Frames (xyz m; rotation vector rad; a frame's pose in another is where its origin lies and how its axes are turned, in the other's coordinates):
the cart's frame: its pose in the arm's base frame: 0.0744 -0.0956 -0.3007 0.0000 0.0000 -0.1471
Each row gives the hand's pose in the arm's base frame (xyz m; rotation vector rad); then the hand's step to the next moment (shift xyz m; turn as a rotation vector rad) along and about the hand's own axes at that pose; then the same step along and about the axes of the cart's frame.
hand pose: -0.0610 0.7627 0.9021 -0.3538 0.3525 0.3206
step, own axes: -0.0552 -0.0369 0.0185 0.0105 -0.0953 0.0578
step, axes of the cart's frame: -0.0246 -0.0430 0.0479 0.0680 -0.0503 0.0733
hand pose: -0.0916 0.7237 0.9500 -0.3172 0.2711 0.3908
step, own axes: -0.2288 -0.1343 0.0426 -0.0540 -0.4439 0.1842
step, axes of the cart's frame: -0.1124 -0.1964 0.1449 0.2191 -0.3134 0.2961
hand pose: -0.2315 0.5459 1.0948 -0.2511 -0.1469 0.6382
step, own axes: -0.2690 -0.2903 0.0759 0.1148 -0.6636 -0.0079
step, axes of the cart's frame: -0.0090 -0.3788 0.1373 0.5310 -0.3721 0.1823
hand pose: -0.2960 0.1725 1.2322 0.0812 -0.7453 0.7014
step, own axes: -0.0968 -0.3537 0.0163 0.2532 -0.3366 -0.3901
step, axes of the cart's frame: 0.2034 -0.3054 0.0101 0.5637 0.0844 -0.0682
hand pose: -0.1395 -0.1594 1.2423 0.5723 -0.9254 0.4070
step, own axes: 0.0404 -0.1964 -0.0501 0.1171 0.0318 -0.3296
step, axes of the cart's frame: 0.1786 -0.0935 -0.0457 0.2148 0.2736 -0.0487
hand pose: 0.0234 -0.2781 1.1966 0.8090 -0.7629 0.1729
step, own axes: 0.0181 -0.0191 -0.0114 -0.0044 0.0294 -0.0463
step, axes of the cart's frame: 0.0282 -0.0036 -0.0041 0.0020 0.0546 -0.0062
